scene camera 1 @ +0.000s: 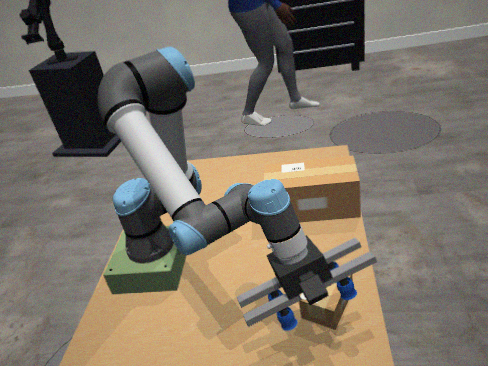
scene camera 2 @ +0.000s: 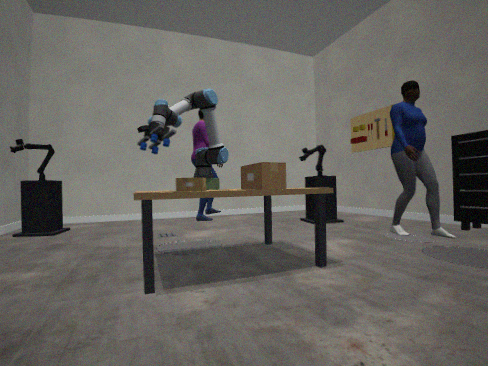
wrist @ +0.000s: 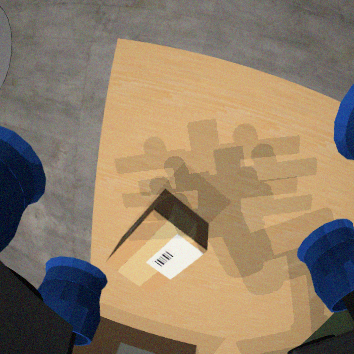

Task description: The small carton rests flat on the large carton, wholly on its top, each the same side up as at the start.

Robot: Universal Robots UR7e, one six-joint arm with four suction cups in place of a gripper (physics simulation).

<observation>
My suction head (wrist: 71, 287) carries nothing. The cup is 29 cm from the middle of a small carton (scene camera 1: 327, 312), above it. A large carton (scene camera 1: 323, 189) rests on the table.
The large carton is seen too in scene camera 2 (scene camera 2: 265, 175) and in the wrist view (wrist: 107, 329). The small carton is seen too in the wrist view (wrist: 168, 236).
</observation>
